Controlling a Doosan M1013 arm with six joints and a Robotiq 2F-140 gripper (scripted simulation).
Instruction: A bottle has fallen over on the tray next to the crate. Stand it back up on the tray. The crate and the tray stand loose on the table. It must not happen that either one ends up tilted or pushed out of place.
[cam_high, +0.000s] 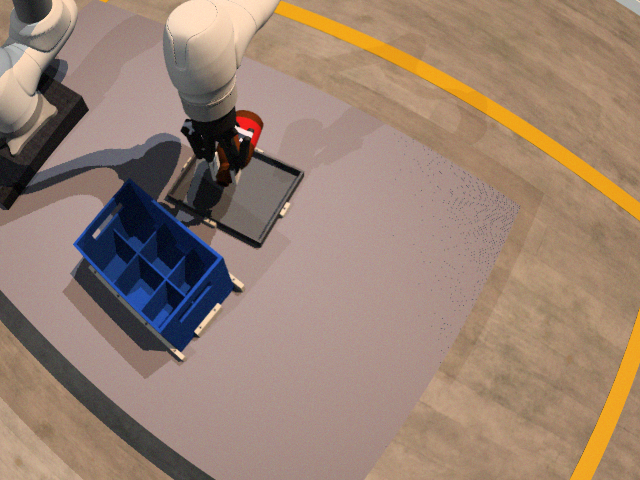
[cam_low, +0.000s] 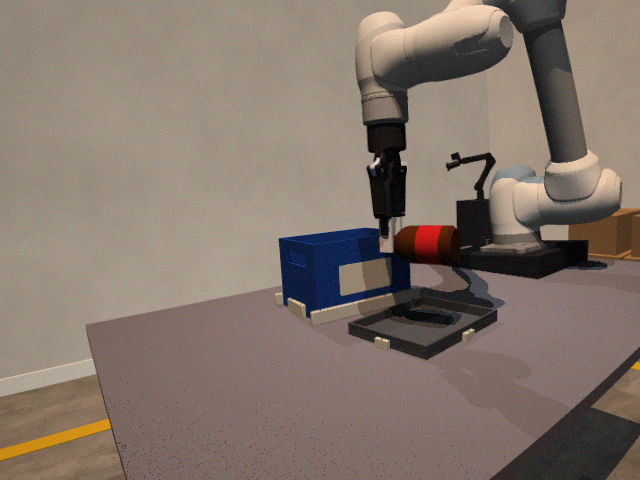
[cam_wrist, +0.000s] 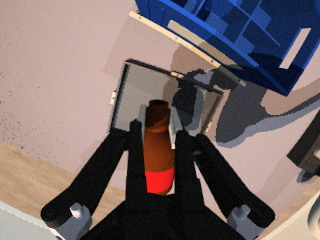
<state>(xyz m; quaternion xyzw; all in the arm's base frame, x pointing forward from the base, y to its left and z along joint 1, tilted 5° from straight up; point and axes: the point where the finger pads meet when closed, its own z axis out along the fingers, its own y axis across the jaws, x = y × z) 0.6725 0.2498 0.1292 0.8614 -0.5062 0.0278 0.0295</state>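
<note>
Now: the bottle 3 cm behind my hand, 5 cm to the left of it and 2 cm below it. The rest, counted from my hand: dark tray 5 cm behind, 4 cm to the left, 18 cm below; then blue crate 1 cm behind, 22 cm to the right, 11 cm below.
</note>
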